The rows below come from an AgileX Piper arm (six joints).
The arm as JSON. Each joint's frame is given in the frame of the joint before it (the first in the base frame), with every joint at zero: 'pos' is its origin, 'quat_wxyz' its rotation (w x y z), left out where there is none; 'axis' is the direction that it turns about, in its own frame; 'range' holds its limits. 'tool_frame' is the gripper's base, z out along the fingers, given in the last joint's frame.
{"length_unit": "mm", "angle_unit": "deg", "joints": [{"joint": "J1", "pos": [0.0, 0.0, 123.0], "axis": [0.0, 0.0, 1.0], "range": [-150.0, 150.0]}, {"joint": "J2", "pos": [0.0, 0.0, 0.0], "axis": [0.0, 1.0, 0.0], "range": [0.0, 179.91]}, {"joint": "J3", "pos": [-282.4, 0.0, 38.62], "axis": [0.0, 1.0, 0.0], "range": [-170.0, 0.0]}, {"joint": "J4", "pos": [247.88, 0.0, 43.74], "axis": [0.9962, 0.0, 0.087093], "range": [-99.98, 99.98]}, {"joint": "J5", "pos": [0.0, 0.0, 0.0], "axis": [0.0, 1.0, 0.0], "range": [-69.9, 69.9]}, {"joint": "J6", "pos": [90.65, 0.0, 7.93], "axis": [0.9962, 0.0, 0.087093], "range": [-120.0, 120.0]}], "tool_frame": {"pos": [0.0, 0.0, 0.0], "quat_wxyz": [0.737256, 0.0, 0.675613, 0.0]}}
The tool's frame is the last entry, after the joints.
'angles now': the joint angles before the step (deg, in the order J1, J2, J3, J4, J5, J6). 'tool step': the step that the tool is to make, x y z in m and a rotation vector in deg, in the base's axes. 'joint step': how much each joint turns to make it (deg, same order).
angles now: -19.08 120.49 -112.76 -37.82 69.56 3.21
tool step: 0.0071 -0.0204 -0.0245 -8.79 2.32 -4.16
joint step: -0.63 4.46 0.01 -11.29 -0.81 7.16
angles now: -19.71 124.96 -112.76 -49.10 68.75 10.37
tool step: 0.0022 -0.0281 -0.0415 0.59 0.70 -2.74
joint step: -3.10 5.17 -0.03 -1.03 -3.08 3.25
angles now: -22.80 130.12 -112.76 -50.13 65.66 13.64
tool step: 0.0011 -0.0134 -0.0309 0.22 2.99 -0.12
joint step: -1.32 3.78 0.02 -1.33 -1.32 0.18
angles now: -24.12 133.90 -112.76 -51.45 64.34 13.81
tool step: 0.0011 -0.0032 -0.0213 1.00 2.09 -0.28
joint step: -0.29 2.46 -0.01 0.00 -0.11 0.11
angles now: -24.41 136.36 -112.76 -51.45 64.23 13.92
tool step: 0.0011 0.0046 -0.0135 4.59 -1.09 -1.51
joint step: 0.00 0.97 0.02 4.86 -0.12 0.01
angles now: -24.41 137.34 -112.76 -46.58 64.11 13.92
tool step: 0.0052 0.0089 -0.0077 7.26 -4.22 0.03
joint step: 0.00 0.00 0.01 8.64 -2.53 -1.71
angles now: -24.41 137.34 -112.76 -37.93 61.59 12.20
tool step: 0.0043 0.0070 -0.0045 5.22 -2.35 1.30
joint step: 0.01 0.00 -0.01 6.42 -1.76 -2.97
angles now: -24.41 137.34 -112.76 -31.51 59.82 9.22
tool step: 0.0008 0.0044 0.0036 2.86 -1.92 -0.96
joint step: 0.00 -0.68 0.00 3.67 0.00 -0.29
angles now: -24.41 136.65 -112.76 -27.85 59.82 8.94
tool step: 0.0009 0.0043 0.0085 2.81 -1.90 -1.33
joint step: 0.00 -0.87 -0.72 3.73 1.02 -0.28
